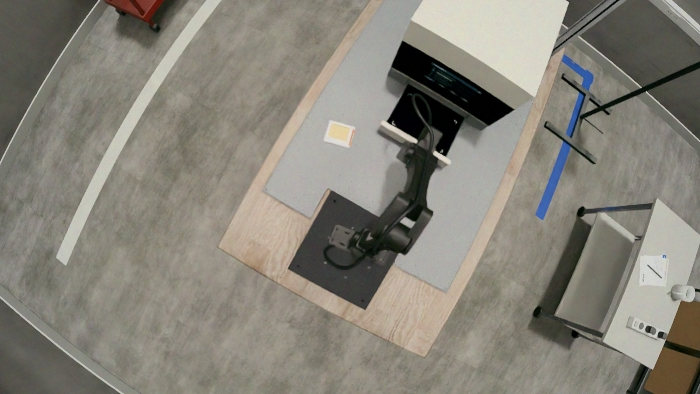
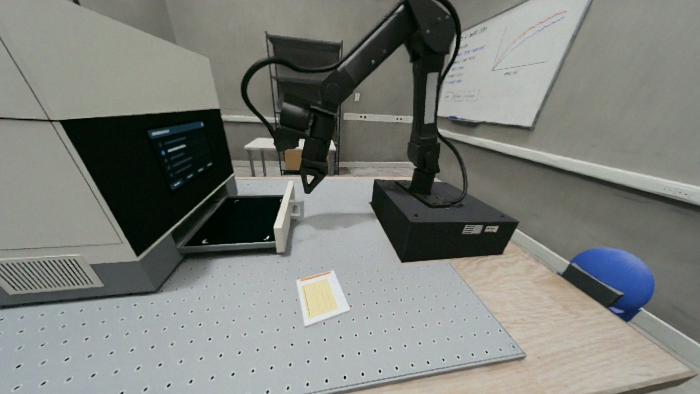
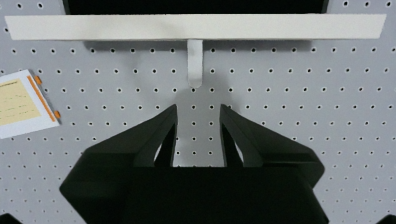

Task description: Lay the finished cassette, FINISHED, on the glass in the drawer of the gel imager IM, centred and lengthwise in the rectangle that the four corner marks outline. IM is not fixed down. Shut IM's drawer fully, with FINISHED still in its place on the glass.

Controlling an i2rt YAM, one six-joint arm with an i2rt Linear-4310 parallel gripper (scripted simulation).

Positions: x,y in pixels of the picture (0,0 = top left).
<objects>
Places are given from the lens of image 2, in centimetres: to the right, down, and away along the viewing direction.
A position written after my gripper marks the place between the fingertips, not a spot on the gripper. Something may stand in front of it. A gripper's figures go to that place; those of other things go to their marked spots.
my gripper [image 2: 307,191]: -12, -2, 55
finished cassette [image 2: 321,298]: -5, 19, 36
</objects>
